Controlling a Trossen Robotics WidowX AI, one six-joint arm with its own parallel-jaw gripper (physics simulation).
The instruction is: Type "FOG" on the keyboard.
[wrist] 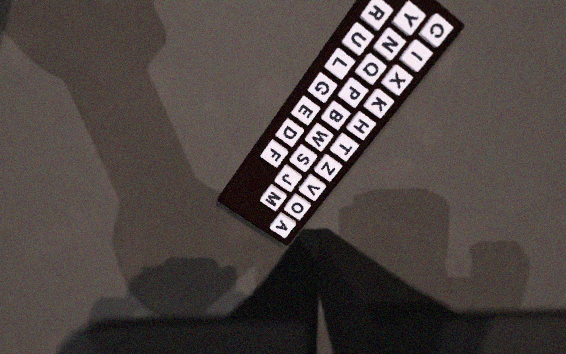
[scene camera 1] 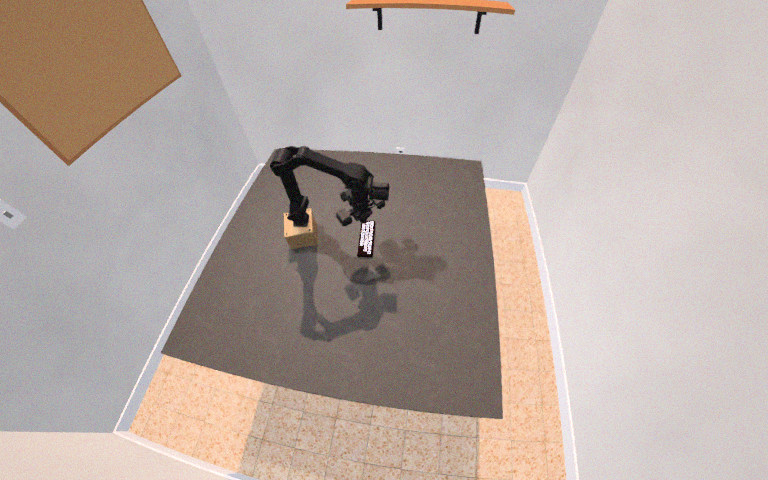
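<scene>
The keyboard is a dark red-brown slab with white letter keys, lying on the dark table and slanted across the wrist view. The F key is at the lower end of the left row, the G key is further up that row, and the O key is near the A key at the bottom right. My gripper is shut and empty. It hangs above the table, and in the wrist view its tips show just right of the keyboard's bottom corner, beside the A key.
The arm stands on a wooden block left of the keyboard on the dark table. Shadows of the arm fall around the keyboard. An orange shelf is on the back wall, and a large brown panel shows at the upper left.
</scene>
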